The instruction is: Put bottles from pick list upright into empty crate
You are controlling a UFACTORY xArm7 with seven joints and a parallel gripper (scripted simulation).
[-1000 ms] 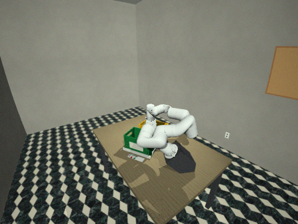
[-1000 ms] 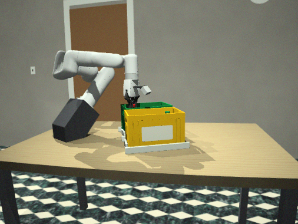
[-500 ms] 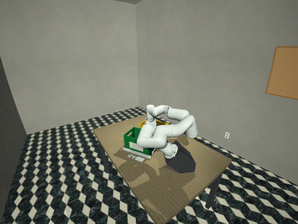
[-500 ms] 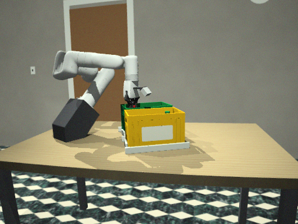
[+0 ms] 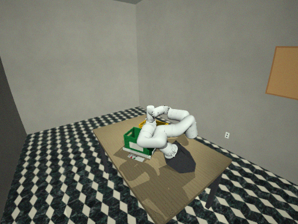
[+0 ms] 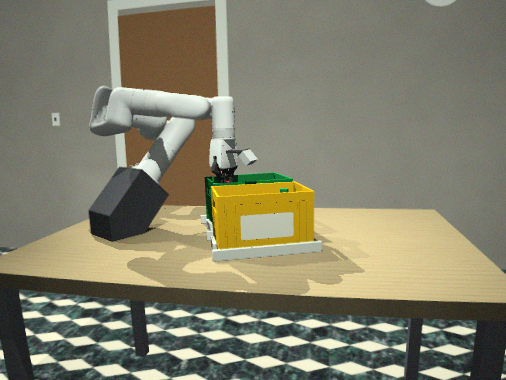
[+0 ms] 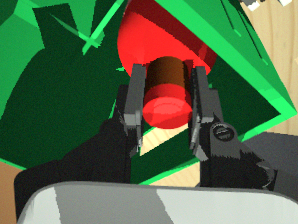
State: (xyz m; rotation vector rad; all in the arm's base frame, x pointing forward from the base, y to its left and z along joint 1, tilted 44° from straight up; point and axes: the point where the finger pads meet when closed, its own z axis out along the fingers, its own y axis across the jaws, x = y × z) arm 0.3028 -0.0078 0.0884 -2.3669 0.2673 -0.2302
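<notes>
The green-capped bottle lies 140 mm ahead of my hand, 190 mm to the right of it and 80 mm below it. The rest, counted from my hand: red bottle (70 mm below); then green crate (40 mm ahead, 90 mm to the left, 80 mm below); then yellow crate (180 mm ahead, 100 mm to the right, 80 mm below).
</notes>
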